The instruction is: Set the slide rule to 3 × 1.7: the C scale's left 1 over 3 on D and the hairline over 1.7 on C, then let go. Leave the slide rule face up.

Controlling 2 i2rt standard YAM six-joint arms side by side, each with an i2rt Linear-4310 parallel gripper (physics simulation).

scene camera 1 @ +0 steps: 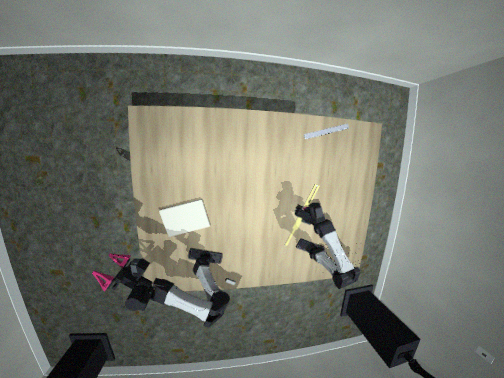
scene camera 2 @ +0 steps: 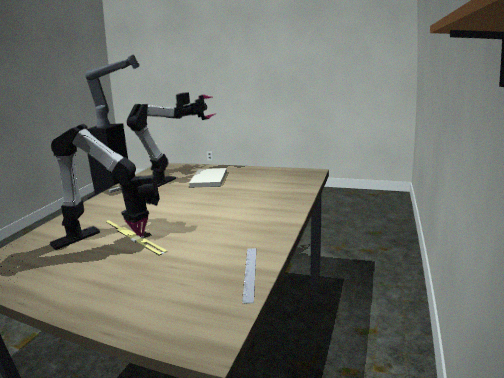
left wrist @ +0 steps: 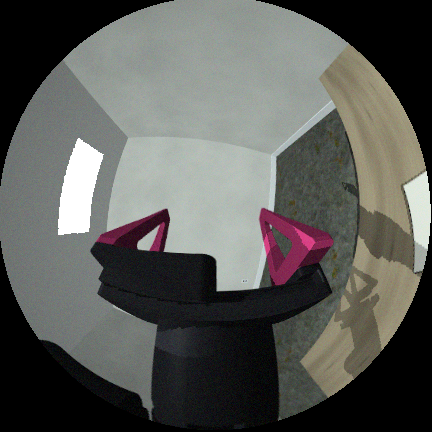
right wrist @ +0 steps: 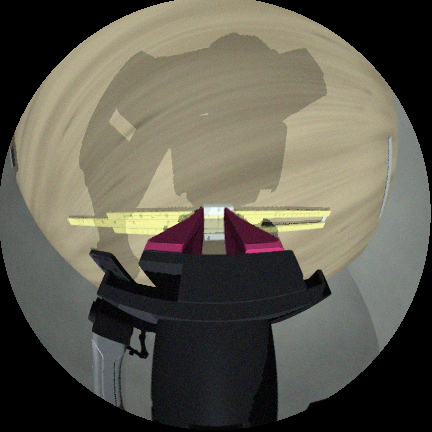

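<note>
The yellow slide rule [scene camera 1: 312,194] [scene camera 2: 154,246] [right wrist: 125,223] lies face up on the table, across the front of my right gripper in the right wrist view. Its slide [right wrist: 82,221] sticks out past the body's left end, leaving an open slot near the right end. The clear cursor with white edges [right wrist: 214,211] is around mid-body. My right gripper [scene camera 2: 139,235] [right wrist: 213,212] is shut on the cursor, one finger at each side. The scale numbers and hairline are too small to read. My left gripper [scene camera 1: 101,264] [scene camera 2: 214,106] [left wrist: 213,213] is open and empty, raised beyond the table's edge.
A white pad [scene camera 1: 185,218] [scene camera 2: 208,178] lies on the wooden table [scene camera 1: 240,150] [scene camera 2: 200,280] near the left arm. A pale ruler [scene camera 1: 326,132] [scene camera 2: 249,275] lies near the far edge in scene camera 1. A small light block [scene camera 1: 230,281] lies by the left arm's base.
</note>
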